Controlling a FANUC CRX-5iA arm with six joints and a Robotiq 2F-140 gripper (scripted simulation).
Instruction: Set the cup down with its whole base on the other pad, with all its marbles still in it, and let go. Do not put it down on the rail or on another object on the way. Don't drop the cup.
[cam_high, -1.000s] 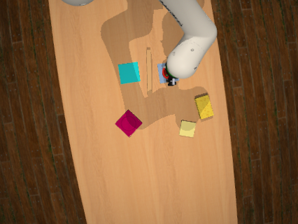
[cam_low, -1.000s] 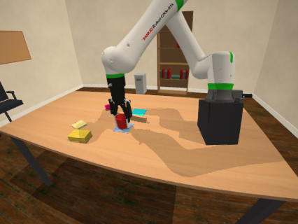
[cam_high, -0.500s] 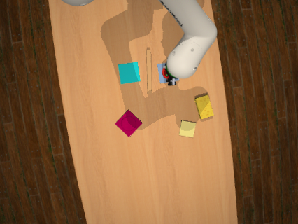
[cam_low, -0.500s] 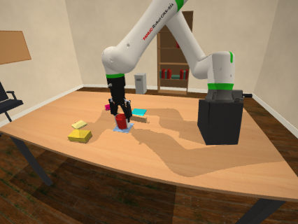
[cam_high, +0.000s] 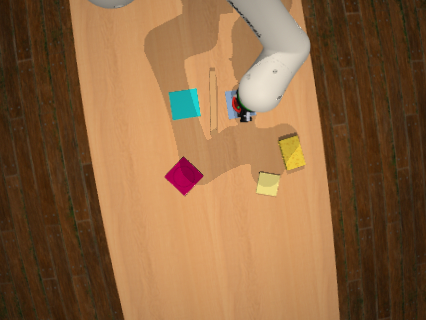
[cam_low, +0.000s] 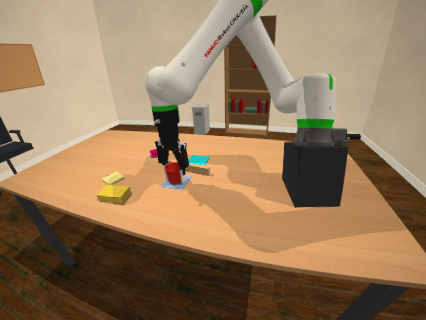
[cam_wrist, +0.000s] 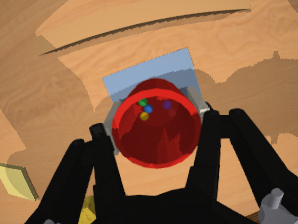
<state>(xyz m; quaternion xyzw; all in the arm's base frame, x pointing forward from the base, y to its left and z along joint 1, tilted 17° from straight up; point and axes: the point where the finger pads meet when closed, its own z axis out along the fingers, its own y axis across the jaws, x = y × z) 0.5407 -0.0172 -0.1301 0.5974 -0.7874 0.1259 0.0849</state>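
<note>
The red cup lies 2 cm below my hand. From my hand the other things lie so: yellow sponge: 22 cm ahead, 13 cm to the left, 2 cm below; then thin wooden rail: 3 cm behind, 9 cm to the right, 3 cm below; then pale yellow block: 30 cm ahead, 1 cm to the left, 3 cm below.
</note>
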